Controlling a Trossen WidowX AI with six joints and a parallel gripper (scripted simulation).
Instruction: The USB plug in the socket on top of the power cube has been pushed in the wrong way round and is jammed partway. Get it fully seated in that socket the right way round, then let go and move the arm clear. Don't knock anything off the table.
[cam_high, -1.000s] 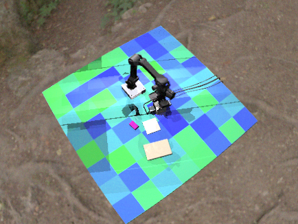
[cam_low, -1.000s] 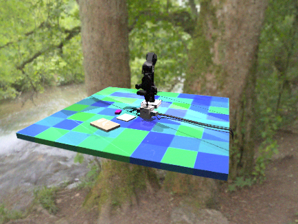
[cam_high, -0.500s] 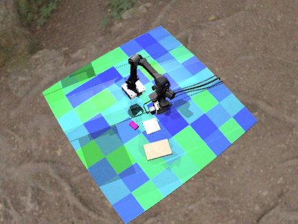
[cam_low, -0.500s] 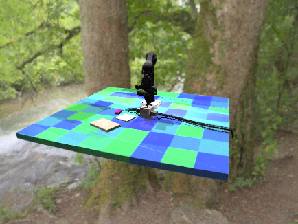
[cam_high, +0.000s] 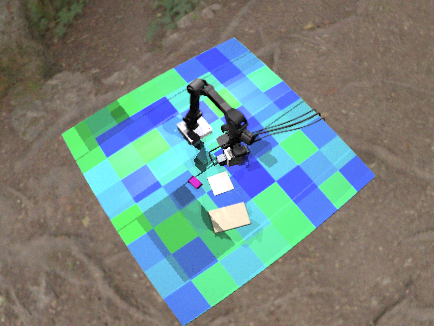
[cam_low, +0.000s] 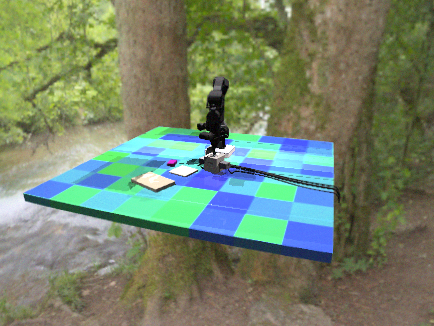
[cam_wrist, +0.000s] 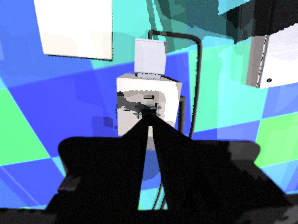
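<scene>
The dark USB plug is 20 mm below my gripper tip. From my gripper tip the other things lie so: small magenta block: 40 mm behind, 230 mm to the right, 100 mm below; USB socket: 40 mm below; white flat pad: 60 mm ahead, 140 mm to the right, 100 mm below.
</scene>
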